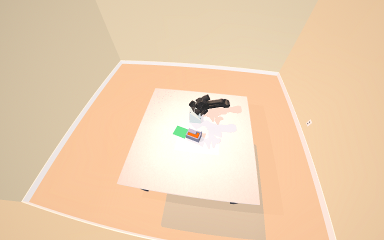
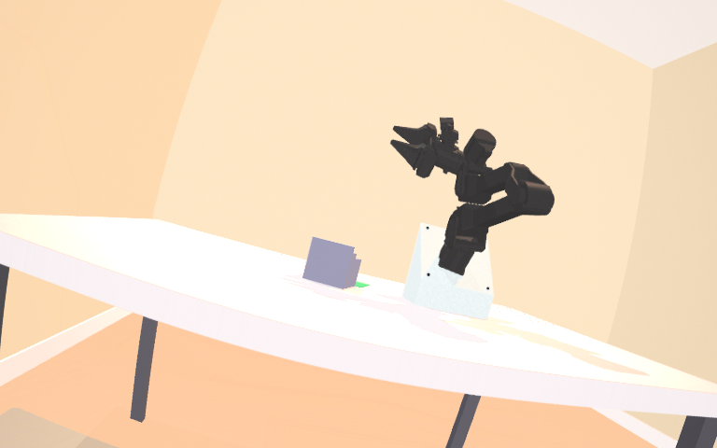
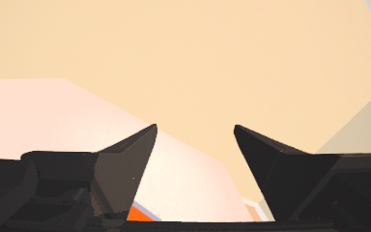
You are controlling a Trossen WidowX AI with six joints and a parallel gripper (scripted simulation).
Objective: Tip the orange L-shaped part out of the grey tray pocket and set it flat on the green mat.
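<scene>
The orange L-shaped part lies 30 cm below my gripper tip, 6 cm ahead of it and 1 cm to the right of it. From my gripper tip the other things lie so: green mat (36 cm below, 17 cm to the right, 3 cm ahead).
</scene>
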